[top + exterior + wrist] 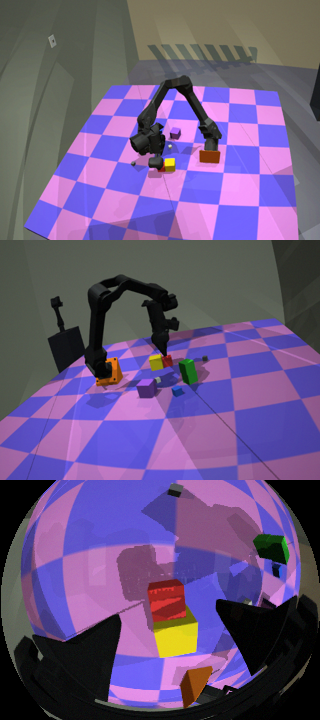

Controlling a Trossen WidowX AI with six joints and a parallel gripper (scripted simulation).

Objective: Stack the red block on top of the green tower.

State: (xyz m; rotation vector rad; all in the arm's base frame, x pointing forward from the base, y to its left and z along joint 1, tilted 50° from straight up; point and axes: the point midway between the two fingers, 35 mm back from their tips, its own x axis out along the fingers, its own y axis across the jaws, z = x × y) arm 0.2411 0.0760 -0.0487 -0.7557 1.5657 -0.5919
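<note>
Now: the red block 40 mm below my gripper tip. The rest, counted from my gripper tip: yellow cube 40 mm behind, 10 mm to the right, 30 mm below; purple cube 30 mm behind, 230 mm to the right, 30 mm below; small blue cube 60 mm ahead, 260 mm to the right, 40 mm below.
</note>
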